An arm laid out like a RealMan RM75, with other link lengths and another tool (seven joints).
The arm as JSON. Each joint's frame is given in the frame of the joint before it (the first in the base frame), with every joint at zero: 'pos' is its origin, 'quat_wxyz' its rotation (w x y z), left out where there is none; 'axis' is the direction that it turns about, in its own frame. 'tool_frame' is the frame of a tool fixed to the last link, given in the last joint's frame.
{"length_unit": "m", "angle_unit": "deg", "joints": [
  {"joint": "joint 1", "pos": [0.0, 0.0, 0.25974], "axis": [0.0, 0.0, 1.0]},
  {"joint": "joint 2", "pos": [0.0, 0.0, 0.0], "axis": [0.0, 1.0, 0.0]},
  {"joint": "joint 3", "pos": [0.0, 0.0, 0.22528], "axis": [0.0, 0.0, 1.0]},
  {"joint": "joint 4", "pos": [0.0, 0.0, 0.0], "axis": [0.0, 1.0, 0.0]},
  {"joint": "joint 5", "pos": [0.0, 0.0, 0.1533], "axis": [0.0, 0.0, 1.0]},
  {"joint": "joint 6", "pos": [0.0, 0.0, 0.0], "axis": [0.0, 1.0, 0.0]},
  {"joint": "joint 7", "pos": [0.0, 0.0, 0.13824], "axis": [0.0, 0.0, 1.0]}
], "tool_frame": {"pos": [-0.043, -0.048, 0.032], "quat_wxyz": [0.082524, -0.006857, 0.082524, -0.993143]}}
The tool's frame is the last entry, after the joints.
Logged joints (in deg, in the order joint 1, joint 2, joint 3, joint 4, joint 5, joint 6, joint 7), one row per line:
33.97, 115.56, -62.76, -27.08, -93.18, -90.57, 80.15
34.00, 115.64, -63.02, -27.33, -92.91, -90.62, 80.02
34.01, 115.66, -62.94, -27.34, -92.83, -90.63, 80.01
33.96, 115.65, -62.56, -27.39, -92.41, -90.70, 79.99
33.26, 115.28, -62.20, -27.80, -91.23, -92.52, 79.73
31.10, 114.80, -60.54, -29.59, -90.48, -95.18, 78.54
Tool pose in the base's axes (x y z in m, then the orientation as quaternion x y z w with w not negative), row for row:
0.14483, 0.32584, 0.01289, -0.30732, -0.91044, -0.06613, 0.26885
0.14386, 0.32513, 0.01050, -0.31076, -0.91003, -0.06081, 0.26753
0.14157, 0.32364, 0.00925, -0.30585, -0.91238, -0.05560, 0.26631
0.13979, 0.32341, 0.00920, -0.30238, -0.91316, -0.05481, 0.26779
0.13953, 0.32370, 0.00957, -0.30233, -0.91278, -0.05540, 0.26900
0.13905, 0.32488, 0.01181, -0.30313, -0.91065, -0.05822, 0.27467
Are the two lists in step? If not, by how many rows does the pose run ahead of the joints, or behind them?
The pose runs 2 rows behind the joints: the pose in row i belongs to the joints in row i - 2.
